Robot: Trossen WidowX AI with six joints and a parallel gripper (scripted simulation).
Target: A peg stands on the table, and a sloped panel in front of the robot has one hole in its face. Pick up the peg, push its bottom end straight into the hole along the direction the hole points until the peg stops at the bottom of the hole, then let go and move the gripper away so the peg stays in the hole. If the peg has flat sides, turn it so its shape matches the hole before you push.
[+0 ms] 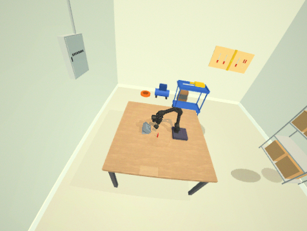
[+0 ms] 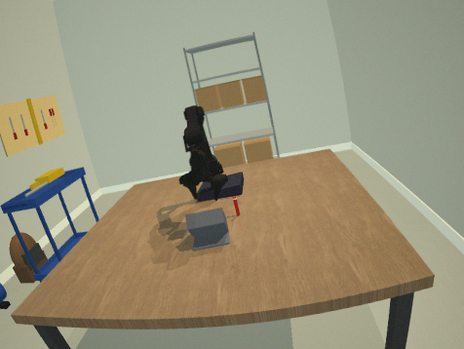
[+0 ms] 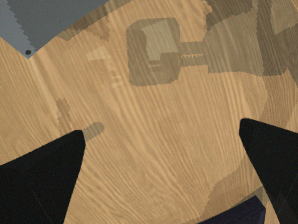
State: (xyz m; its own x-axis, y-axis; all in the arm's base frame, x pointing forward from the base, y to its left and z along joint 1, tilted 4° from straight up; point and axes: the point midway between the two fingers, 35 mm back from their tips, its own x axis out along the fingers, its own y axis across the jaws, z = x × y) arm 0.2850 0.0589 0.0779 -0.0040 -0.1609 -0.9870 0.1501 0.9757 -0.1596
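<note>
Right now the red peg is 4 cm behind my gripper tip, 10 cm to the left of it and 4 cm below it. The rest, counted from my gripper tip: grey sloped panel (14 cm ahead, 4 cm to the left, 3 cm below).
</note>
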